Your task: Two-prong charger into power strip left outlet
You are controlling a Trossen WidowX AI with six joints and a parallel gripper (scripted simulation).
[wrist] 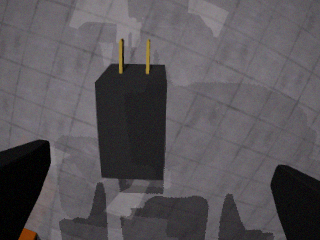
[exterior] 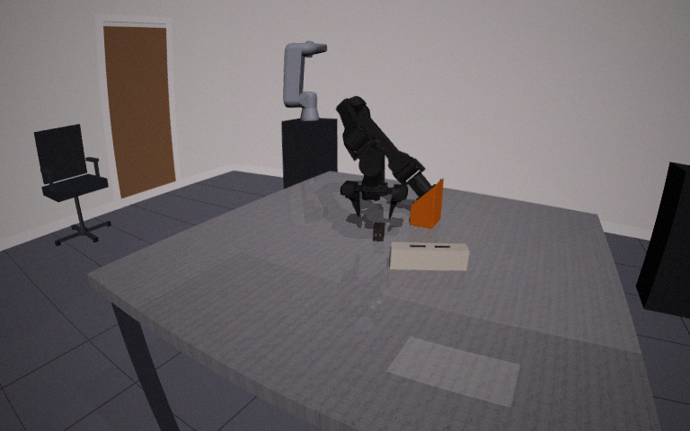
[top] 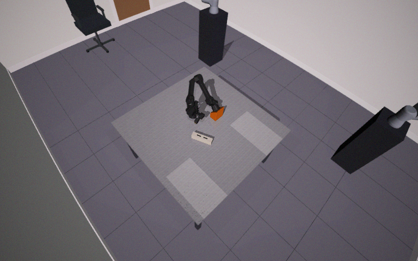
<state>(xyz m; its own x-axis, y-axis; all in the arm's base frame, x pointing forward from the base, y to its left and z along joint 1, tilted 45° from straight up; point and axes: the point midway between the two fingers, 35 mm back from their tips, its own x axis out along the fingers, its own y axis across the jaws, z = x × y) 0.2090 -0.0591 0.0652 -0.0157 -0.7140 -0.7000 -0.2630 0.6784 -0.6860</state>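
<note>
The black two-prong charger lies 1 cm ahead of my gripper tip, 2 cm to the left of it and 4 cm below it.
</note>
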